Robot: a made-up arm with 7 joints.
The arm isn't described. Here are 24 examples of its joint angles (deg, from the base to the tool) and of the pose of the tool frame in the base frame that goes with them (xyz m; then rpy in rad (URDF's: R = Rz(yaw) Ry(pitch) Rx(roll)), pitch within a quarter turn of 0, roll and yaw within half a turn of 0).
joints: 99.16 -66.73 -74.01 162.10 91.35 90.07 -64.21
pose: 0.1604 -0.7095 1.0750 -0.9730 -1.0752 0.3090
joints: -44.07 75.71 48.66 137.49 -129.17 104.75 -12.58
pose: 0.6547 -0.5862 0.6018 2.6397 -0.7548 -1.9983
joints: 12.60 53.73 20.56 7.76 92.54 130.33 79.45
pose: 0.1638 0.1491 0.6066 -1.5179 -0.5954 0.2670
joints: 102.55 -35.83 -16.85 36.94 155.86 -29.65 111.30
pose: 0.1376 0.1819 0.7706 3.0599 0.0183 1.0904
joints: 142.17 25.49 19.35 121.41 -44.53 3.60 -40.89
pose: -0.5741 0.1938 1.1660 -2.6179 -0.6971 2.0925
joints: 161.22 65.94 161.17 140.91 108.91 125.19 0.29
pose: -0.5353 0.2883 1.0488 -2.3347 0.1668 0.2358
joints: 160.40 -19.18 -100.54 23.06 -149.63 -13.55 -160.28
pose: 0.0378 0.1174 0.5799 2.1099 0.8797 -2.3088
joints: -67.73 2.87 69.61 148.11 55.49 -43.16 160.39
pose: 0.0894 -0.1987 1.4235 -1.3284 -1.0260 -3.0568
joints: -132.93 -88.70 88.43 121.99 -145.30 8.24 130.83
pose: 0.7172 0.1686 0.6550 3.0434 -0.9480 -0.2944
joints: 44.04 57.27 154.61 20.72 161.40 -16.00 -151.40
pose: -0.0791 0.0475 0.6548 -1.7417 1.0600 2.7678
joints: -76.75 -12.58 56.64 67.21 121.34 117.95 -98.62
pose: 0.4207 -0.0308 1.0721 -1.4035 -0.0364 0.7981
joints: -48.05 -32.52 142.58 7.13 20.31 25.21 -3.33
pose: 0.0791 0.0749 0.4738 2.3811 0.0384 -0.8707
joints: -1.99 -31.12 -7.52 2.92 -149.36 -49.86 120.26
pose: 0.0329 0.0118 0.6172 2.4962 1.2126 -1.7181
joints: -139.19 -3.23 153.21 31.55 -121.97 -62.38 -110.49
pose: 0.0489 0.1023 0.7024 2.3937 -0.0780 2.4190
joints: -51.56 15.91 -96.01 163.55 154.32 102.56 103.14
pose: 0.2522 -0.2344 1.3457 0.8722 0.4770 0.9403
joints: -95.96 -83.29 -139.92 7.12 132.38 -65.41 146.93
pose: 0.0882 0.0079 0.5130 -0.3034 0.9116 -0.5439
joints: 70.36 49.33 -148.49 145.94 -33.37 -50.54 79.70
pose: 0.3639 0.5406 1.1140 -2.5918 -0.9697 0.2533
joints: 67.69 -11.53 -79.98 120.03 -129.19 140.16 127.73
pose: 0.1693 -0.2408 1.2072 -0.0402 0.9856 -2.5854
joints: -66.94 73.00 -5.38 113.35 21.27 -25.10 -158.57
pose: 0.3264 -0.8138 0.5358 2.1818 -0.2910 -0.9489
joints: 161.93 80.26 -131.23 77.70 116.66 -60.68 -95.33
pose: -0.2487 0.1972 0.9976 -0.9047 -0.1603 -1.2417
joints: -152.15 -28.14 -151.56 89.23 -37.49 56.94 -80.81
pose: 0.3565 0.4663 0.7702 2.4810 0.4176 0.5042
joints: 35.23 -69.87 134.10 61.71 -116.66 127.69 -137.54
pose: -0.3873 0.0633 0.6282 -0.8511 -0.5838 2.0380
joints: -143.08 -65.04 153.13 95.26 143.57 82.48 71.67
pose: 0.6141 0.2805 0.5249 1.9459 -0.7317 1.7396
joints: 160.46 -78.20 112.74 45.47 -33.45 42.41 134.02
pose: 0.0055 -0.3316 0.5044 -1.6273 0.2202 2.2773
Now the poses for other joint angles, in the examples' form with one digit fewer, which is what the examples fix.
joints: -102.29 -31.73 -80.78 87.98 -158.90 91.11 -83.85
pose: -0.387 0.320 1.067 0.947 -0.844 2.616
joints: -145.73 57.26 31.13 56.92 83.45 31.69 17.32
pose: -0.205 -0.417 0.360 1.982 0.001 0.015
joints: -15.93 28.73 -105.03 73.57 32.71 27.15 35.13
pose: -0.031 -0.528 0.983 -1.760 1.213 3.014
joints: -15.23 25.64 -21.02 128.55 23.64 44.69 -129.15
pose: 0.654 -0.275 1.146 2.772 -0.343 -0.378
